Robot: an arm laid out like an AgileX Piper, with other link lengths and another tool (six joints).
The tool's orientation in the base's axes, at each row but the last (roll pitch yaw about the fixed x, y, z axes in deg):
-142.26, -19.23, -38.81
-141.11, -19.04, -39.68
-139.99, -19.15, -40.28
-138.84, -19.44, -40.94
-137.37, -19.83, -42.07
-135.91, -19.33, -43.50
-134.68, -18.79, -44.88
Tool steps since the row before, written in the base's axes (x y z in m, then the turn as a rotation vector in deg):
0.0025, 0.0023, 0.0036, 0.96, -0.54, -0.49
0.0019, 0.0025, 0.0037, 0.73, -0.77, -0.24
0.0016, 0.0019, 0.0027, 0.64, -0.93, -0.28
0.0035, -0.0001, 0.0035, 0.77, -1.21, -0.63
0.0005, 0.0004, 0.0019, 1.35, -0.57, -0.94
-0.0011, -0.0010, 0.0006, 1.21, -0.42, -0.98
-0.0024, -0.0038, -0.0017, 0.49, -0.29, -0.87
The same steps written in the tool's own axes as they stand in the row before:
0.0017, -0.0046, -0.0005, 0.86, 0.36, 0.76
0.0011, -0.0047, -0.0008, 0.92, 0.46, 0.36
0.0009, -0.0035, -0.0004, 0.94, 0.63, 0.29
0.0037, -0.0032, -0.0003, 1.09, 1.00, 0.52
0.0007, -0.0017, -0.0009, 0.98, 0.56, 1.32
0.0001, 0.0006, -0.0015, 0.78, 0.53, 1.31
0.0004, 0.0045, -0.0018, 0.24, 0.61, 0.80

